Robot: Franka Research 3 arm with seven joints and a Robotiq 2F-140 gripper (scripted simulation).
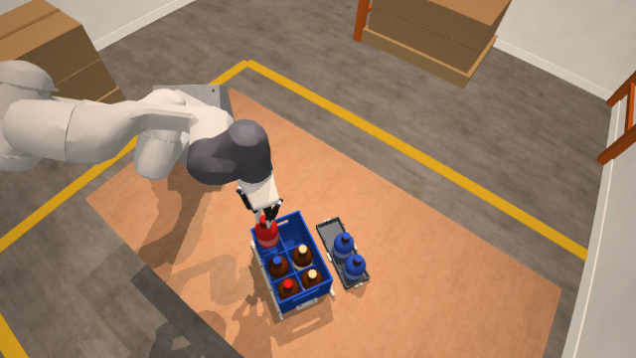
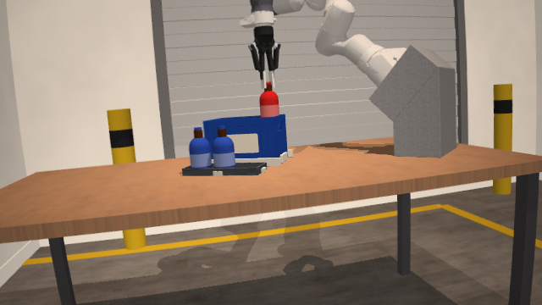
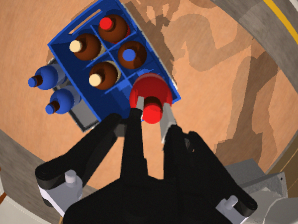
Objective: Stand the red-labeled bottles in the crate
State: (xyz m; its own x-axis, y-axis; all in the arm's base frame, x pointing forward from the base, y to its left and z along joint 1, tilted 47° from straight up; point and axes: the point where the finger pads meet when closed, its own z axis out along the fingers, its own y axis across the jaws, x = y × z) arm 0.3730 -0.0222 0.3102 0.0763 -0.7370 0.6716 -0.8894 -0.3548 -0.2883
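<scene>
The red-labeled bottle lies 90 mm below my hand. From my hand the other things lie so: tray 300 mm below, 240 mm ahead, 130 mm to the left; blue crate 230 mm below, 100 mm ahead, 20 mm to the right.
</scene>
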